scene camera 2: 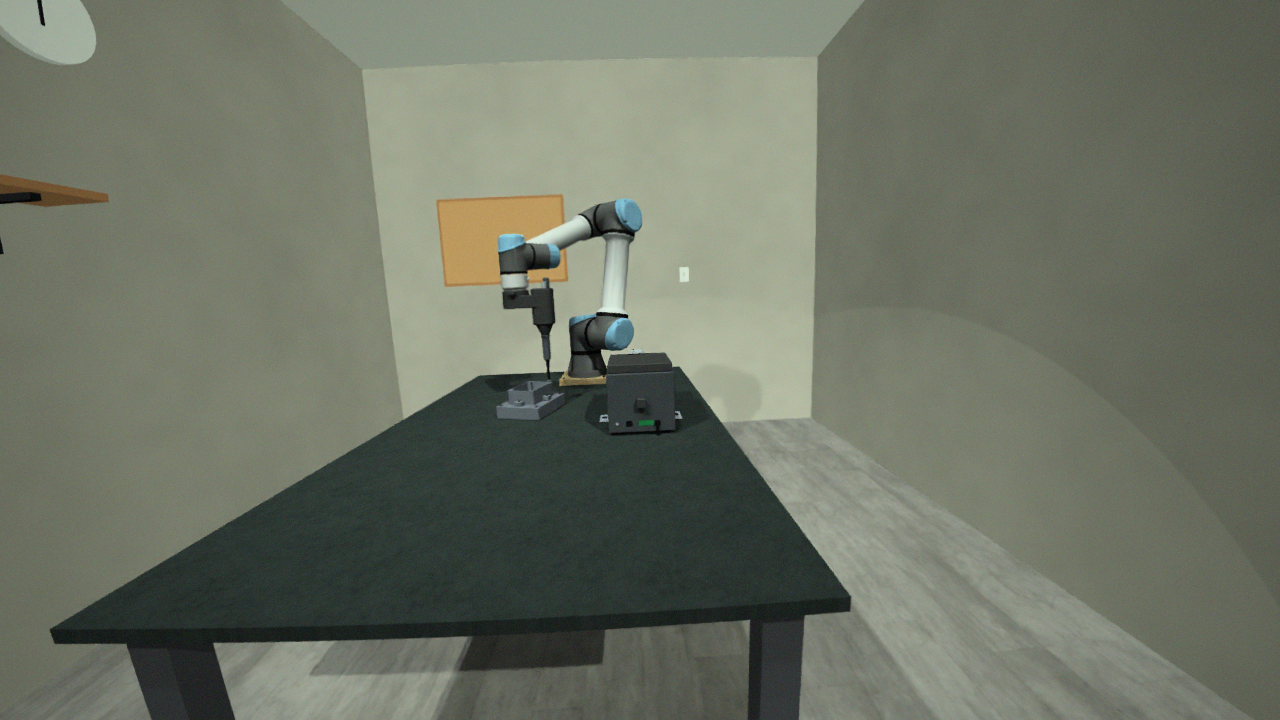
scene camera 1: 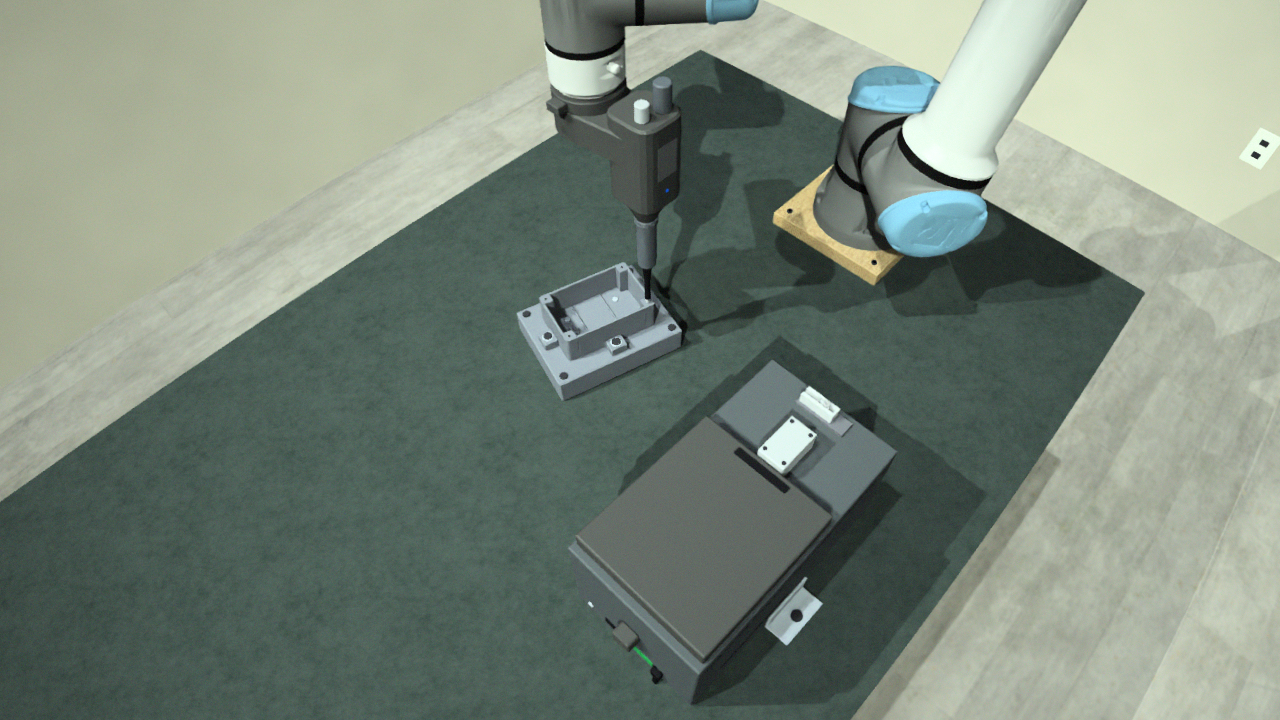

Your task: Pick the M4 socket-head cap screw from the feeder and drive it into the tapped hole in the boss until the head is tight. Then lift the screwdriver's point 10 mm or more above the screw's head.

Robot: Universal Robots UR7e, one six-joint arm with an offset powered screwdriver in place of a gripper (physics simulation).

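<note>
The screwdriver points straight down, its thin dark bit at the near right corner of the open grey box. In scene camera 1 the bit's point meets the top of the corner boss, or is very close to it; the gap cannot be made out. The box sits on a grey base plate. The M4 screw cannot be made out at the bit or in the boss; it is too small or hidden. The feeder is a dark box with a lower front deck, apart from the screwdriver.
The arm's base stands on a wooden plate behind the grey box. A white block and a small white rail sit on the feeder's deck. A metal bracket sticks out at the feeder's side.
</note>
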